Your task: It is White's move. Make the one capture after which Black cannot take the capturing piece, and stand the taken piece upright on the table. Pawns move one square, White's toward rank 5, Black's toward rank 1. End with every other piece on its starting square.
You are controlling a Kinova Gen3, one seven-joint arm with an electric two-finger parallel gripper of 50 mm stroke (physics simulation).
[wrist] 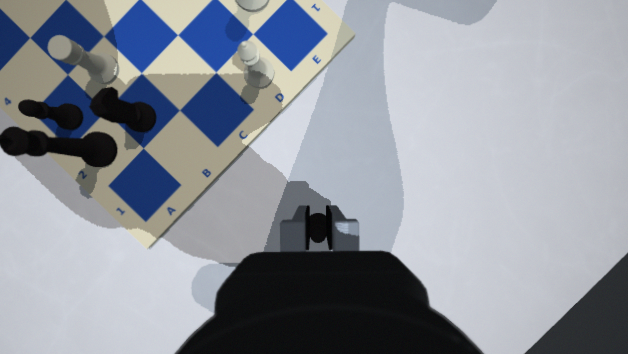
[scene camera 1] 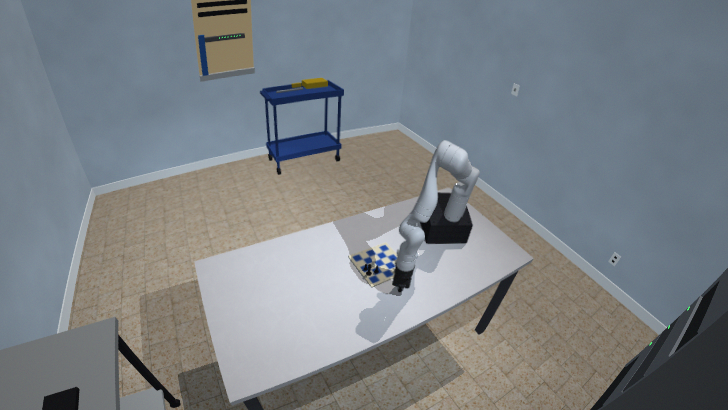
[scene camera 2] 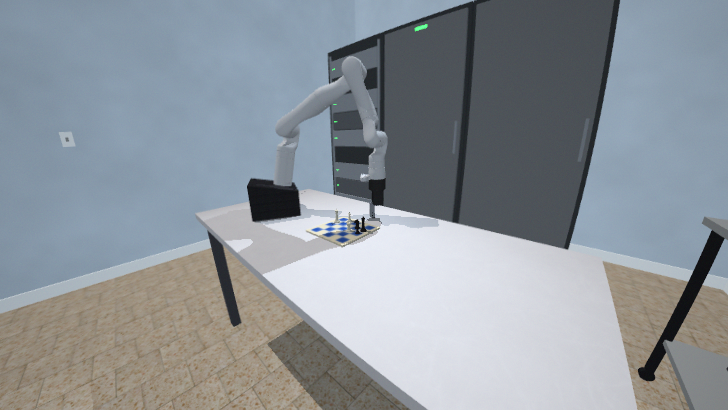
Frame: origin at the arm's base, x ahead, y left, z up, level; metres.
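Seen in the pictures: gripper, fingertip midpoint: (wrist: 317, 220) (scene camera 1: 400, 289) (scene camera 2: 372, 216); arm's base, link origin: (scene camera 1: 452, 215) (scene camera 2: 282, 184).
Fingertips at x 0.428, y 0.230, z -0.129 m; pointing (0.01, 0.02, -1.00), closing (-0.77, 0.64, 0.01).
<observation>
Pixels of each thing's top centre, then the offset from my fingertips to it. "*": a spot on its surface instead. Level surfaces: height alone.
- round-headed black piece, top centre: (wrist: 318, 236) 0.026 m up, 0.003 m ahead, 0.004 m left
- chessboard, top centre: (wrist: 141, 35) (scene camera 2: 343, 228) (scene camera 1: 379, 263) 0.004 m down, 0.011 m ahead, 0.184 m right
- tall black king, surface spot: (wrist: 98, 149) * 0.006 m up, 0.082 m ahead, 0.136 m right
- black knight, top centre: (wrist: 94, 101) 0.035 m up, 0.048 m ahead, 0.140 m right
- black pawn, top centre: (wrist: 21, 106) 0.027 m up, 0.088 m ahead, 0.173 m right
- white rook, top centre: (wrist: 59, 47) 0.029 m up, 0.046 m ahead, 0.183 m right
- white bishop, top centre: (wrist: 243, 43) 0.040 m up, 0.037 m back, 0.108 m right
- partly cut-off white piece, surface spot: (wrist: 252, 3) * 0.002 m up, 0.064 m back, 0.145 m right
- white table, surface height: 0.010 m down
My gripper (scene camera 1: 400, 288) (scene camera 2: 373, 218) (wrist: 317, 220) is shut on a round-headed black piece (wrist: 318, 223), apparently a pawn, beside the board's rank-1 edge, low over the table; whether its base touches is hidden. On the chessboard (scene camera 1: 374, 279) (scene camera 2: 342, 239) (wrist: 145, 185), in the wrist view, stand a tall black king (wrist: 98, 149) on A2, a black knight (wrist: 141, 116) on B2, a black pawn (wrist: 69, 116) on A3, a white rook (wrist: 102, 69) on B3, a white bishop (wrist: 259, 74) on D1 and a partly cut-off white piece (wrist: 252, 3) on E2.
The white table (scene camera 1: 285, 315) (scene camera 2: 433, 305) carries the arm's black base block (scene camera 1: 447, 229) (scene camera 2: 275, 201). The board's A1 corner and rank-1 edge lie left of the gripper in the wrist view. A blue cart (scene camera 1: 304, 144) and tall dark cabinets (scene camera 2: 422, 127) stand away from the table.
</observation>
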